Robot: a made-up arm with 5 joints. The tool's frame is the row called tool.
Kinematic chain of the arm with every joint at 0, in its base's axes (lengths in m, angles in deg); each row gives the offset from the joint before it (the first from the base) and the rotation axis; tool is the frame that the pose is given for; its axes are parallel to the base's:
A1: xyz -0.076 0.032 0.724 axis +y
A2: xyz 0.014 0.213 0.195 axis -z
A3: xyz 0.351 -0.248 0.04 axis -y
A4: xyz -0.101 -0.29 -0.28 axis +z
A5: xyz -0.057 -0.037 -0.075 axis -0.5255 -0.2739 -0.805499
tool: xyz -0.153 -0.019 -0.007
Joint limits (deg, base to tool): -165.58..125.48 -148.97..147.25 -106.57..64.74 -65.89..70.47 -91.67..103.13
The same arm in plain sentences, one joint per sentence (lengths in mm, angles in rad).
The arm has five revolute joints in a row. What follows holds with every joint at zero, and every direction is one of the base frame's. The first joint lies 76 mm along -x and 32 mm along +y and 724 mm along +z from the base frame's origin and rotates about +y, from -2.8899 to 2.19 rad. The second joint lies 14 mm along +x and 213 mm along +y and 195 mm along +z from the first joint and rotates about -z, from -2.6 to 2.57 rad. The third joint lies 351 mm along +x and 248 mm along -y and 40 mm along +z from the second joint and rotates about -y, from -1.86 to 1.1299 rad. The fourth joint lies 101 mm along -x and 290 mm along -y and 280 mm along -z from the third joint and rotates about +z, from -1.15 to 1.2299 rad. The fifth joint lies 57 mm along -x and 37 mm along -y and 75 mm along -z from the fourth joint and rotates about the direction (-0.5255, -0.2739, -0.805499), from -1.5999 to 1.8 rad. The tool frame, which is the frame that the pose is given for, lies 153 mm along -x and 19 mm along -y and 7 mm along -z from the fifth joint; its axes are parallel to the base frame's.
